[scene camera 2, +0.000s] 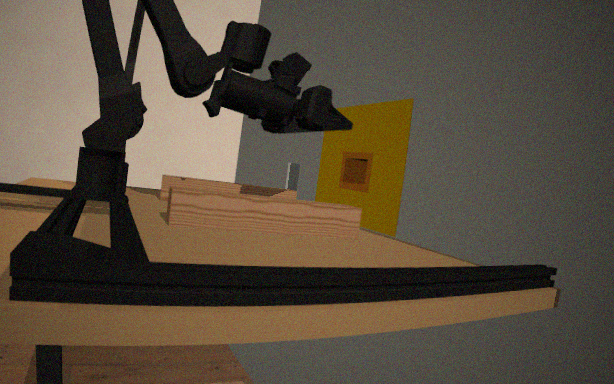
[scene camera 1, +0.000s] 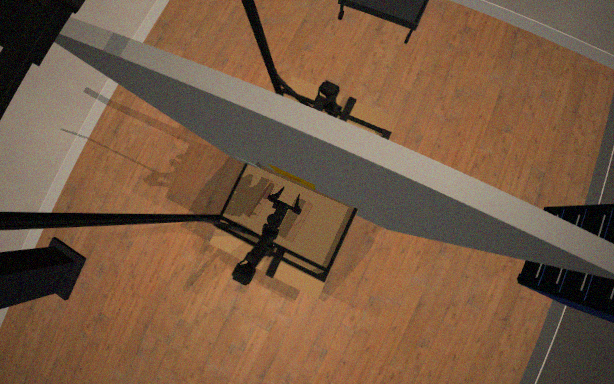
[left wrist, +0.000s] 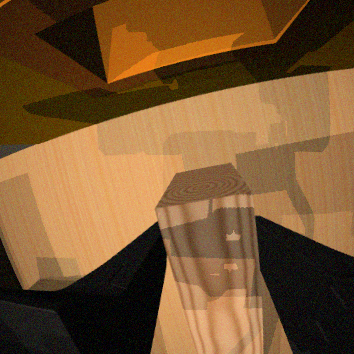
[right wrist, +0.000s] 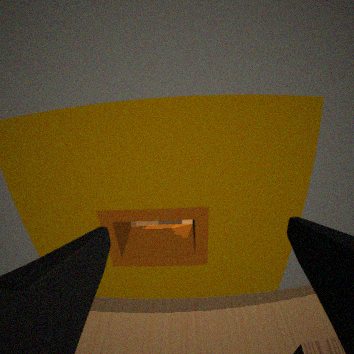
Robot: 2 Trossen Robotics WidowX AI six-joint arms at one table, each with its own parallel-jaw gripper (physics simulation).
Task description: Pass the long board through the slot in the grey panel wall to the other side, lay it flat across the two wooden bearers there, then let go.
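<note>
My left gripper point(left wrist: 208, 227) is shut on the long board point(left wrist: 215, 280), whose ringed end points toward the wall over the pale table; the slot's orange surround point(left wrist: 185, 30) lies above that end in the picture. The board does not show through the slot point(scene camera 2: 345, 172) point(right wrist: 201, 240) on the right arm's side. My right gripper point(scene camera 1: 290, 194) point(scene camera 2: 350, 126) point(right wrist: 199, 232) is open and empty, facing the yellow patch point(scene camera 1: 292, 176) point(scene camera 2: 382, 150) point(right wrist: 165, 150) on the grey panel wall point(scene camera 2: 475, 125) point(right wrist: 175, 50). Two wooden bearers, front point(scene camera 2: 265, 217) and rear point(scene camera 2: 210, 185), lie below it on the table.
The wall's pale top edge point(scene camera 1: 320, 120) runs diagonally between the two arms. A black rail point(scene camera 2: 325, 285) borders the right arm's table point(scene camera 2: 300, 320). A small grey upright piece point(scene camera 2: 294, 176) shows behind the bearers. A dark cart point(scene camera 1: 385, 10) stands beyond the wall.
</note>
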